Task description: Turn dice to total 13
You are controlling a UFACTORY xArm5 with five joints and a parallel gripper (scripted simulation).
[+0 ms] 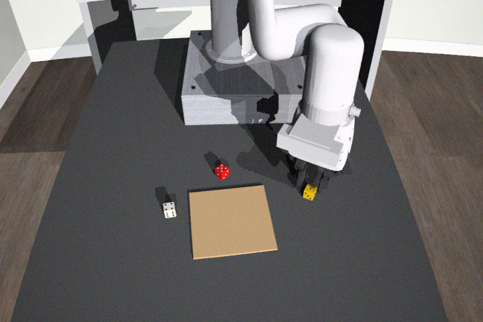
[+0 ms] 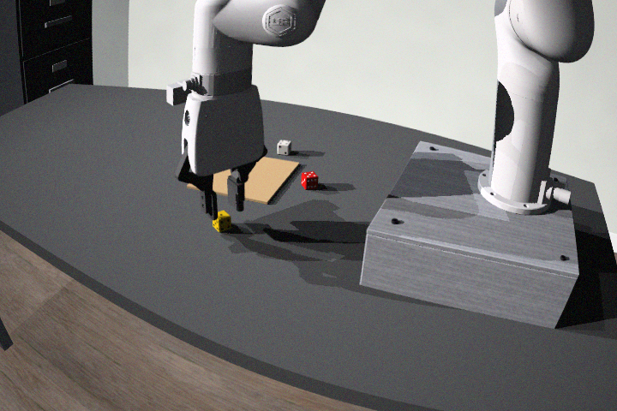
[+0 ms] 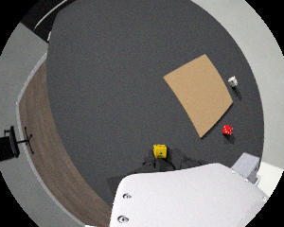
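Right now the yellow die is 4 cm below my hand. Also, from my hand: red die 2 cm behind, 17 cm to the right, 4 cm below; tan mat 8 cm ahead, 13 cm to the right, 4 cm below; white die 9 cm ahead, 24 cm to the right, 4 cm below.
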